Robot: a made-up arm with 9 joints.
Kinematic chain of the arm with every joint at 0, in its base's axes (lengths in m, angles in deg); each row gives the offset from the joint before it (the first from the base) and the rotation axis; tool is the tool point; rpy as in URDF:
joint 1: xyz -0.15 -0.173 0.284 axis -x
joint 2: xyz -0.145 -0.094 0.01 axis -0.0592 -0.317 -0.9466
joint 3: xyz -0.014 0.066 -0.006 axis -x
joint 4: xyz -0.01 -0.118 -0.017 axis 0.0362 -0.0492 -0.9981
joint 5: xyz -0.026 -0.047 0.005 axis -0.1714 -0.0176 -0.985
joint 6: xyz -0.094 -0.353 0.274 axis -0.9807 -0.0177 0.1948
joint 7: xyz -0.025 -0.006 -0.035 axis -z
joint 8: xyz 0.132 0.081 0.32 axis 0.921 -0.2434 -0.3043
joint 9: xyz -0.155 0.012 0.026 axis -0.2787 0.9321 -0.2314
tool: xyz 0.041 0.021 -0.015 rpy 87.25 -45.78 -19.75
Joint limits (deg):
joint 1: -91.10..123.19
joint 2: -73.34..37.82
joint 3: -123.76..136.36
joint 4: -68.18..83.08
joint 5: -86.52..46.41
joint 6: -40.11..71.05
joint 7: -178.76..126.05
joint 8: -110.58..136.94
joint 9: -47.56..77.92
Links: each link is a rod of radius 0.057 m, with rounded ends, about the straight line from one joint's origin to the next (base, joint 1, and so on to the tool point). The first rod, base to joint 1, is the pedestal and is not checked.
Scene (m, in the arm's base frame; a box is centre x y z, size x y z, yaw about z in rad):
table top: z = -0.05
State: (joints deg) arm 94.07 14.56 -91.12 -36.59 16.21 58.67 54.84 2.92 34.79
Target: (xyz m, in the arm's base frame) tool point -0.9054 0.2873 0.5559
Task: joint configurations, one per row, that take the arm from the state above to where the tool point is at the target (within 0.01 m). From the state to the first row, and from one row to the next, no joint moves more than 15 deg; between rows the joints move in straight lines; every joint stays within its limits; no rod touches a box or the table.
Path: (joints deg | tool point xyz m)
1: 98.92 18.44 -80.05 -32.36 19.09 46.02 60.62 3.58 30.11 | -0.4371 -0.2809 0.7840
2: 103.78 22.31 -68.97 -28.12 21.97 33.37 66.40 4.24 25.44 | -0.4978 -0.1436 0.8475
3: 108.63 26.19 -57.90 -23.89 24.86 20.73 72.18 4.89 20.76 | -0.5799 -0.0013 0.8611
4: 113.48 30.07 -46.82 -19.65 27.74 8.08 77.96 5.55 16.09 | -0.6816 0.1309 0.8179
5: 118.34 33.94 -35.75 -15.42 30.62 -4.57 83.74 6.21 11.41 | -0.7949 0.2342 0.7145
6: 123.19 37.82 -24.67 -11.18 33.50 -17.22 89.52 6.87 6.73 | -0.9054 0.2873 0.5559

